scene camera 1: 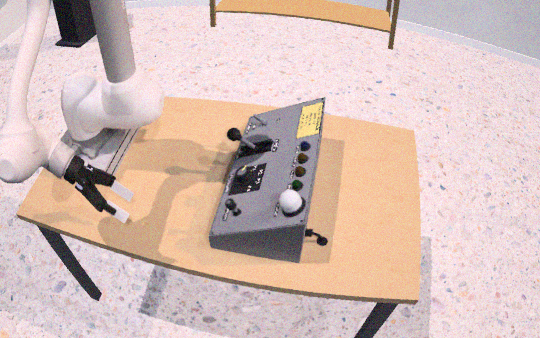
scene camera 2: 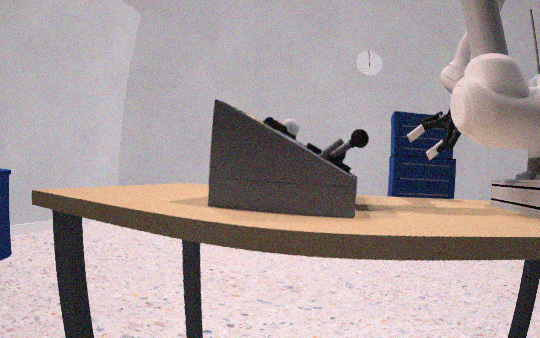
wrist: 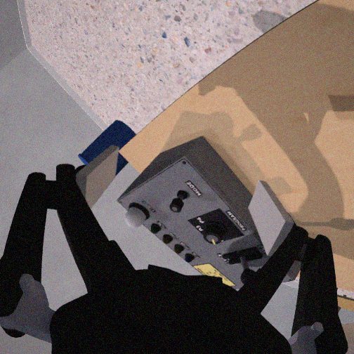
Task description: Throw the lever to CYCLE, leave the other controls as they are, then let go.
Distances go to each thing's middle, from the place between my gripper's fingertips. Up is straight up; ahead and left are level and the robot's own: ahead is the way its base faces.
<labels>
Now: the grey control panel [scene camera 1: 273, 211] 290 mm ahead of my hand, 340 mm to the left of it and 60 mm below it.
</labels>
